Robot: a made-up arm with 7 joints. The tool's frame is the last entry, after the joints. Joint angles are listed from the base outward. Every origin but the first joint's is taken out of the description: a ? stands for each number. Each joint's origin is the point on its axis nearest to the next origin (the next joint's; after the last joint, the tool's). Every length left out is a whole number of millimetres.
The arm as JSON. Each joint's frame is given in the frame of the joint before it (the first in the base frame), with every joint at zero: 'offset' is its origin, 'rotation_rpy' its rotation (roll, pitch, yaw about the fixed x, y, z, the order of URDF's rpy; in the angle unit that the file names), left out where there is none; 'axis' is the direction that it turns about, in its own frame. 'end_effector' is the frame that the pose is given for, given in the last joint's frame.
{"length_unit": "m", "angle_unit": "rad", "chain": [
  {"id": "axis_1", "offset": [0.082, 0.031, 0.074], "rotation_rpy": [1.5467, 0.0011, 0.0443], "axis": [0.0, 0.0, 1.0]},
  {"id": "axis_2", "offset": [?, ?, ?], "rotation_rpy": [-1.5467, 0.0, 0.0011], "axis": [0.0, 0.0, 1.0]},
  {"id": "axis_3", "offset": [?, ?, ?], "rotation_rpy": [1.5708, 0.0, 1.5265], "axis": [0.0, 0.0, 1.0]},
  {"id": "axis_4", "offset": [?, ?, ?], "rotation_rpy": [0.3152, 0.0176, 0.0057], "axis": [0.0, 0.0, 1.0]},
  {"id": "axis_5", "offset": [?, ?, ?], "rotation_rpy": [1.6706, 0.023, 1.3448], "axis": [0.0, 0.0, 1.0]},
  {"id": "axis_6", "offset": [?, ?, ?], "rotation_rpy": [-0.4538, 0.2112, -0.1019], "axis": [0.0, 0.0, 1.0]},
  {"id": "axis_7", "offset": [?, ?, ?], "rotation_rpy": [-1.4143, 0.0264, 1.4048], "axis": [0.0, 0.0, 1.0]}
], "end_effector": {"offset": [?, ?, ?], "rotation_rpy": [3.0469, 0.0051, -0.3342]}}
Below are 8 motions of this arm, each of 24 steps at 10 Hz.
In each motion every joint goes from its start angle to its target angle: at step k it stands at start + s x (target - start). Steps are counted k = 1, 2, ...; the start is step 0. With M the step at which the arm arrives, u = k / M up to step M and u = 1 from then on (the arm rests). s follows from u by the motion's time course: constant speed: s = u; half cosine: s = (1 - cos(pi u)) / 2; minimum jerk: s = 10 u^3 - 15 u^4 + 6 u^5.
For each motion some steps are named. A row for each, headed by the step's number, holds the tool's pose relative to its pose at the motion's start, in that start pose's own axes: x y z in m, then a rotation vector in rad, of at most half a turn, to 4 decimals.
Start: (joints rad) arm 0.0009 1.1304 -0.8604 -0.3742 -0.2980 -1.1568 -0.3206
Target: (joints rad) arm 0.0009 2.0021 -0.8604 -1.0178 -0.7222 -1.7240 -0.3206
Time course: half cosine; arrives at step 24
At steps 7, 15, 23, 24:
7: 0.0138 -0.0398 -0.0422 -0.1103 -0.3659 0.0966
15: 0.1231 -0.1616 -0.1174 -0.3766 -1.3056 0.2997
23: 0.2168 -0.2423 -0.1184 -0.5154 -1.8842 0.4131
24: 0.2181 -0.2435 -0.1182 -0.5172 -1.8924 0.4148

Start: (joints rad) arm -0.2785 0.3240 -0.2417 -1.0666 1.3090 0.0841 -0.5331
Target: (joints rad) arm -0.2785 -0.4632 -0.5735 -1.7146 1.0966 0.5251 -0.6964
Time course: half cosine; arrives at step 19
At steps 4, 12, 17, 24:
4: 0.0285 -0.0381 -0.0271 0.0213 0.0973 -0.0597
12: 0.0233 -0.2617 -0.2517 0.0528 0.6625 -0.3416
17: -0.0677 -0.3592 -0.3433 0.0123 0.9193 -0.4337
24: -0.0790 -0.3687 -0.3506 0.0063 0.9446 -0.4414

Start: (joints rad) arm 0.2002 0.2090 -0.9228 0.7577 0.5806 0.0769 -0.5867
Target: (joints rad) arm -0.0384 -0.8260 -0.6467 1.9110 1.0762 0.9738 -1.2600
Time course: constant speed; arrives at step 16
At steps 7, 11, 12, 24:
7: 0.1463 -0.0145 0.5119 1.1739 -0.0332 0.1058
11: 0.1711 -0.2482 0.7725 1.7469 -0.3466 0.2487
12: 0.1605 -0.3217 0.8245 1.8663 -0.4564 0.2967
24: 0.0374 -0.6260 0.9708 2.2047 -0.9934 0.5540

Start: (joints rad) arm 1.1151 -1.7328 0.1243 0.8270 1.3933 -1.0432 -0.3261
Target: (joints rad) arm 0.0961 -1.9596 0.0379 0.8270 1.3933 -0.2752 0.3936
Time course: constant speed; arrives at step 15
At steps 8, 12, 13, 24:
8: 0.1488 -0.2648 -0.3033 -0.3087 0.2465 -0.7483
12: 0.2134 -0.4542 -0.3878 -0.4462 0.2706 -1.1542
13: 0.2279 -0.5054 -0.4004 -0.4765 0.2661 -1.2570
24: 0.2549 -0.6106 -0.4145 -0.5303 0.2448 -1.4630

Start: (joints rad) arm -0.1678 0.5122 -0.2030 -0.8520 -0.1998 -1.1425 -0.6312
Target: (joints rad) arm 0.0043 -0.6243 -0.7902 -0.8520 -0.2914 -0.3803 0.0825
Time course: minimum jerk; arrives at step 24
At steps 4, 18, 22, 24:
4: -0.0299 0.0110 -0.0041 0.0268 0.0587 -0.0104
18: -0.4760 0.1460 0.3914 0.3121 1.6775 -0.3577
22: -0.4665 0.1437 0.4642 0.3019 1.8768 -0.3844
24: -0.4656 0.1435 0.4679 0.3011 1.8871 -0.3855

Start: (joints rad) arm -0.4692 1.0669 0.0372 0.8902 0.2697 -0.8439 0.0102
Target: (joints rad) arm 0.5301 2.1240 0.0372 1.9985 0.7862 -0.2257 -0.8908
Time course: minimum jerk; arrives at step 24
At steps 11, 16, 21, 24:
11: -0.3562 -0.1088 0.2080 0.2588 0.5459 0.6586
16: -0.5159 -0.3077 0.3118 0.4446 1.1624 0.9780
21: -0.5341 -0.3944 0.3312 0.5588 1.4874 0.9577
24: -0.5339 -0.4005 0.3315 0.5691 1.5121 0.9492

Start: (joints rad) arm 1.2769 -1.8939 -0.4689 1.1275 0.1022 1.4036 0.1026
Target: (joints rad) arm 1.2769 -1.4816 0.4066 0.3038 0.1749 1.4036 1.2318
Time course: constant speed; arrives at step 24
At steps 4, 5, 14, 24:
4: -0.0329 -0.0007 -0.0919 -0.0803 0.1016 -0.2123
5: -0.0420 -0.0022 -0.1145 -0.1036 0.1242 -0.2652
14: -0.1386 -0.0398 -0.3068 -0.3613 0.2686 -0.7344
24: -0.2711 -0.1345 -0.4818 -0.7192 0.2774 -1.2223

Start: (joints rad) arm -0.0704 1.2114 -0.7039 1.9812 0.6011 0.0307 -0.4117
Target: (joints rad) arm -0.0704 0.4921 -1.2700 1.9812 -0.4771 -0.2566 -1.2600
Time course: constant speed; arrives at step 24
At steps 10, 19, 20, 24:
10: 0.3436 -0.2776 0.1621 -0.5583 -0.7318 0.3024
19: 0.4955 -0.5164 0.5014 -1.3276 -1.1069 0.4640
20: 0.4991 -0.5389 0.5442 -1.4253 -1.1261 0.4718
24: 0.4875 -0.6173 0.7143 -1.8323 -1.1486 0.4779

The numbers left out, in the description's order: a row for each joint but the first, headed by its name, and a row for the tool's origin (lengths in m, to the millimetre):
axis_2: 0.047 -0.078 0.0
axis_3: 0.31 0.015 0.0
axis_4: 0.16 0.02 0.0
axis_5: 0.596 -0.283 0.0
axis_6: -0.134 0.116 0.0
axis_7: -0.098 -0.01 0.0
tool: -0.07 0.04 0.0

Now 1 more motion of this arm.
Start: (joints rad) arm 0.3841 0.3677 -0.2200 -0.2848 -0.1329 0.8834 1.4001
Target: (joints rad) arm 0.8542 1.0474 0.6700 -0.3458 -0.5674 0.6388 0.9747
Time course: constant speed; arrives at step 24
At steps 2, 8, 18, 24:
2: -0.0441 -0.0334 0.0261 0.0887 -0.0271 0.1357
8: -0.1524 -0.1643 0.0652 0.3312 -0.1243 0.5394
18: -0.2303 -0.4303 0.0126 0.6425 -0.3026 1.1968
24: -0.2102 -0.5872 -0.0638 0.7669 -0.3895 1.5756

